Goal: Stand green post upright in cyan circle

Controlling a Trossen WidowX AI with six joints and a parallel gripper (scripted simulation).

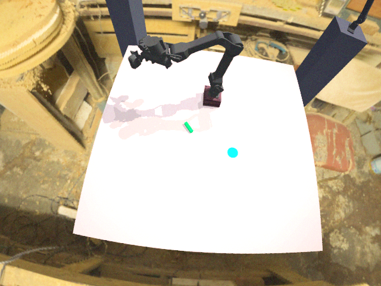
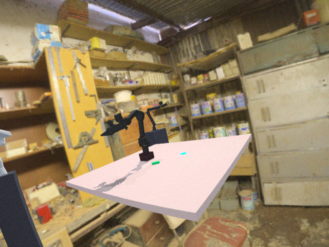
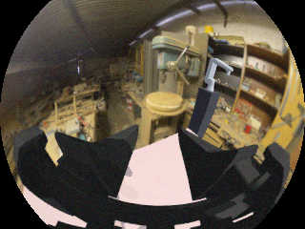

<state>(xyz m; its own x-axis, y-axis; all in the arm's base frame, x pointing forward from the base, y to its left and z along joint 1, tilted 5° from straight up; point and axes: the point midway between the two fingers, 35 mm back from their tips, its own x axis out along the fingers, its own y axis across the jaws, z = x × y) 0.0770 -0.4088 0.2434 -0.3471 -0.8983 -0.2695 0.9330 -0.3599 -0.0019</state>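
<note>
Now: gripper tip 170 mm short of the green post, 340 mm to the right of it and 330 mm above it. Round my gripper tip: cyan circle 240 mm ahead, 610 mm to the left, 330 mm below.
</note>
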